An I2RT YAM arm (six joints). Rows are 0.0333 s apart.
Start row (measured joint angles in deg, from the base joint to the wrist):
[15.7 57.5 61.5 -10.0 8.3 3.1]
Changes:
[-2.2 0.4 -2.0 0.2 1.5 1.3]
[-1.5 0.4 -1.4 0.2 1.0 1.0]
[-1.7 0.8 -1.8 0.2 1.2 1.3]
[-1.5 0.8 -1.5 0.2 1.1 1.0]
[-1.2 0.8 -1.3 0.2 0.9 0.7]
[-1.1 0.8 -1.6 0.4 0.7 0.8]
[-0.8 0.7 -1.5 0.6 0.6 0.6]
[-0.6 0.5 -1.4 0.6 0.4 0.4]
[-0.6 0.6 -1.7 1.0 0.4 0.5]
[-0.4 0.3 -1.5 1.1 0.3 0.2]
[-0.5 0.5 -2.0 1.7 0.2 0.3]
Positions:
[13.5 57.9 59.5 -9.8 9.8 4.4]
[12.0 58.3 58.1 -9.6 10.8 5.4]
[10.3 59.1 56.3 -9.4 12.0 6.7]
[8.8 59.9 54.8 -9.2 13.1 7.7]
[7.6 60.7 53.5 -9.0 14.0 8.4]
[6.5 61.5 51.9 -8.6 14.7 9.2]
[5.7 62.2 50.4 -8.0 15.3 9.8]
[5.1 62.7 49.0 -7.4 15.7 10.2]
[4.5 63.3 47.3 -6.4 16.1 10.7]
[4.1 63.6 45.8 -5.3 16.4 10.9]
[3.6 64.1 43.8 -3.6 16.6 11.2]

